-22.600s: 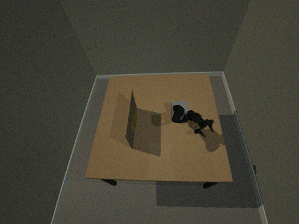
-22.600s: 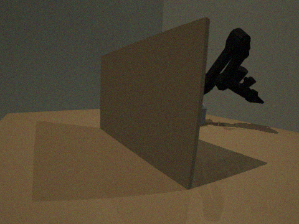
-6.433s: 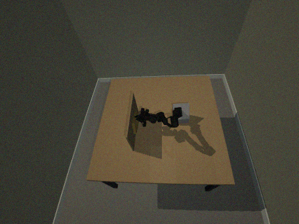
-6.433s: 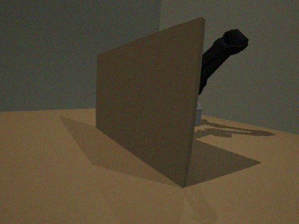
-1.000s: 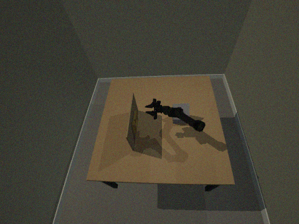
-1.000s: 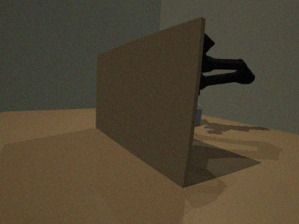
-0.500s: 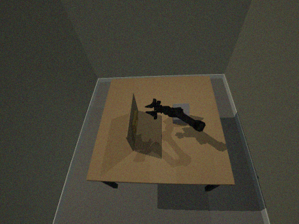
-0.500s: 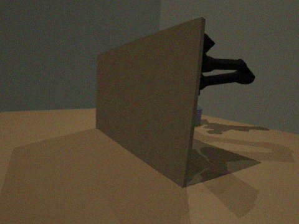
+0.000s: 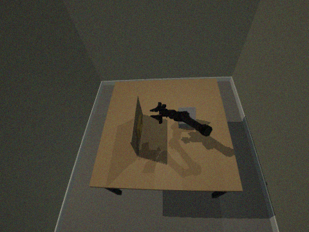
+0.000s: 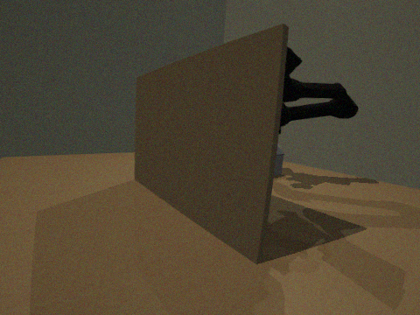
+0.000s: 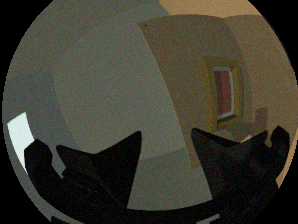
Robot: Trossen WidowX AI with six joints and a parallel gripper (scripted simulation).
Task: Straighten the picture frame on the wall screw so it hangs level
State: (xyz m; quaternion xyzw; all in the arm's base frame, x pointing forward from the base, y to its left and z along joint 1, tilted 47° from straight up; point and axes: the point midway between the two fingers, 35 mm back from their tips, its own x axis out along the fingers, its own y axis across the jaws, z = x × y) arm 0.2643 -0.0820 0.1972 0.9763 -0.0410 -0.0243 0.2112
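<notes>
Right now my gripper tip is 17 cm above the picture frame, 12 cm short of it and 1 cm to the right of it. From my gripper tip the other things lie so: brown wall panel: 18 cm below, 13 cm ahead.
</notes>
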